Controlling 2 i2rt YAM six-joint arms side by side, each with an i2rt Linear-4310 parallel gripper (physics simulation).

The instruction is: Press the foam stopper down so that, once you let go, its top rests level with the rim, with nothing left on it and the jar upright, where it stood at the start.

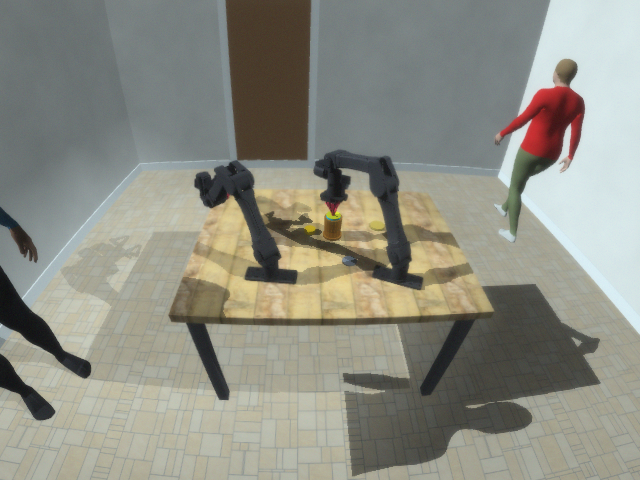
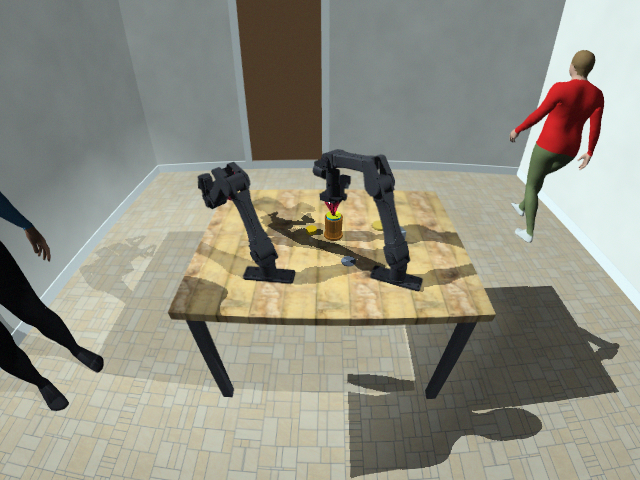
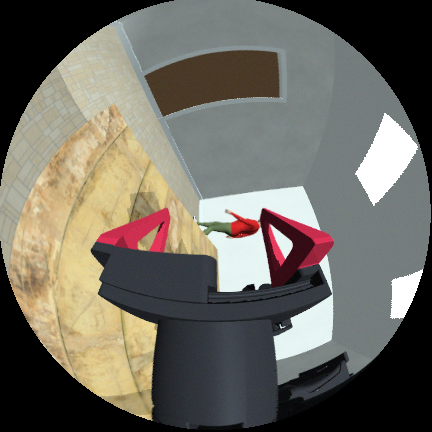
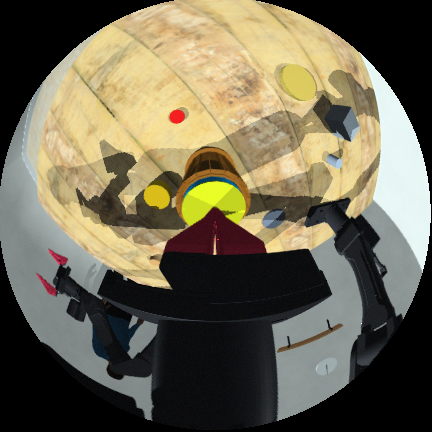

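The jar [image 1: 332, 228] [image 2: 333, 228] [image 4: 210, 162], brown and ribbed, stands upright near the middle of the table. The foam stopper [image 4: 212, 197], yellow-green on top with a blue side, sits in its mouth; a blue band shows between its top and the rim. My right gripper [image 1: 333, 213] [image 2: 333, 213] [image 4: 214, 212] is shut and empty, pointing down, its fingertips at the stopper's top; whether they touch it is hard to tell. My left gripper [image 3: 214, 212] is open and empty, raised at the left, away from the jar.
On the table [image 1: 289, 304] lie a yellow disc [image 1: 309, 228] [image 4: 157, 196], a pale yellow round [image 1: 376, 225] [image 4: 298, 82], a blue-grey disc [image 1: 349, 261] [image 4: 274, 218], a red disc [image 4: 177, 116], a grey block [image 4: 342, 122] and a small light cylinder [image 4: 334, 160].
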